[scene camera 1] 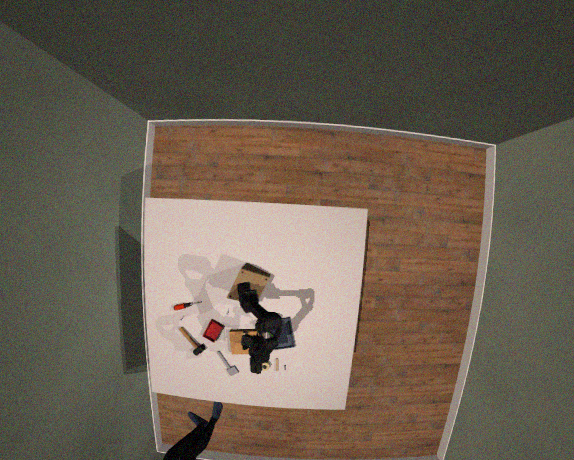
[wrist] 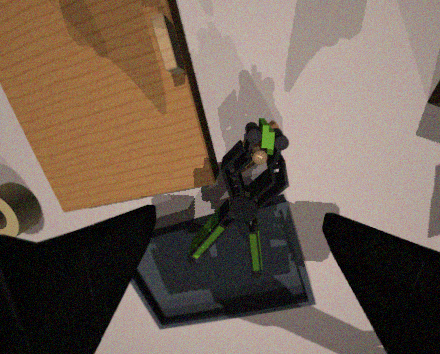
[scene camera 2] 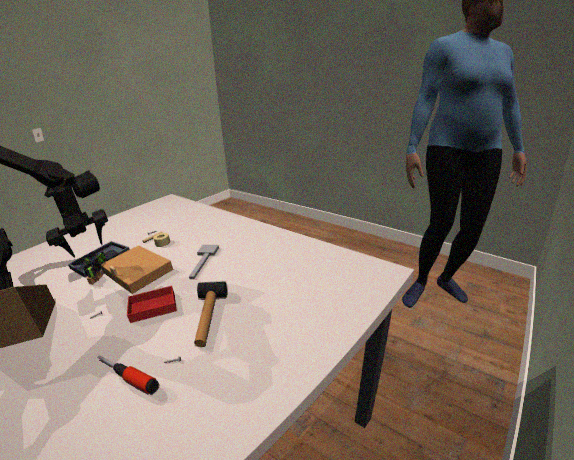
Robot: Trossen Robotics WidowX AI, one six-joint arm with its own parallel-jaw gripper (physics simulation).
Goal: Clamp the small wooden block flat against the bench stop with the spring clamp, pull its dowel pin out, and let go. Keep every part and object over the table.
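Places are measured from the arm's base along level axes (x back, y left, z down), in centimetres.
Pixels of known places: gripper, between the fingertips: [wrist: 239, 217] [scene camera 2: 88, 250]; arm's base, origin of its link: [scene camera 1: 243, 288].
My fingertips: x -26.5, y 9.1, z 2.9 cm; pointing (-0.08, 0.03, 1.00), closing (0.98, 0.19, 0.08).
Observation:
For each thing: its middle in the pictures, then the offset to it from my fingertips.
- black clamp, middle of its body: [wrist: 248, 214] [scene camera 2: 91, 264] dx +0.3, dy +3.3, dz +6.1 cm
- dowel pin, middle of its body: [wrist: 258, 150] dx +1.5, dy -2.0, dz +6.4 cm
- small wooden block, middle of its body: [wrist: 256, 146] [scene camera 2: 94, 277] dx +1.5, dy -2.0, dz +8.0 cm
- pale strip, middle of its body: [wrist: 169, 46] dx -3.4, dy -9.7, dz +4.9 cm
- orange-brown board, middle of its body: [wrist: 99, 81] [scene camera 2: 135, 267] [scene camera 1: 247, 341] dx -10.4, dy -9.1, dz +7.5 cm
- dark tray, middle of its body: [wrist: 213, 271] [scene camera 2: 99, 257] [scene camera 1: 281, 333] dx -4.4, dy +11.2, dz +8.3 cm
- red tray, middle of its body: [scene camera 2: 151, 303] [scene camera 1: 212, 330] dx -5.2, dy -30.1, dz +7.9 cm
- mallet, middle of its body: [scene camera 2: 207, 311] [scene camera 1: 190, 340] dx -12.6, dy -44.3, dz +7.5 cm
- grey tool, middle of its body: [scene camera 2: 200, 260] [scene camera 1: 227, 362] dx -26.7, dy -22.2, dz +8.6 cm
- screwdriver, middle of its body: [scene camera 2: 123, 370] [scene camera 1: 187, 305] dx +10.0, dy -45.6, dz +7.6 cm
- tape roll, middle of its body: [wrist: 7, 211] [scene camera 2: 161, 239] dx -26.0, dy +1.5, dz +7.7 cm
My gripper [scene camera 2: 87, 250] [wrist: 239, 217] is open and empty, above the dark tray and the spring clamp. The black clamp [wrist: 243, 207] [scene camera 2: 95, 262] has green handles extending over the tray. Its jaws are near the orange-brown board's corner, around the dowel pin [wrist: 259, 157], whose round end shows. The small wooden block [scene camera 2: 94, 279] shows below the clamp in the second scene view; the jaws mostly hide it in the wrist view. Whether the jaws touch it is unclear. I cannot tell the bench stop for certain; a pale strip [wrist: 166, 44] lies along the board's edge.
The orange-brown board [scene camera 1: 236, 344] [scene camera 2: 137, 267] [wrist: 105, 145] lies beside the dark tray [wrist: 182, 275]. Nearby are a red tray [scene camera 1: 213, 330] [scene camera 2: 152, 304], mallet [scene camera 2: 206, 315], grey tool [scene camera 2: 202, 260], screwdriver [scene camera 2: 137, 378], tape roll [scene camera 2: 161, 239] and screws. A brown box-like piece [scene camera 2: 22, 315] stands near the arm's base.

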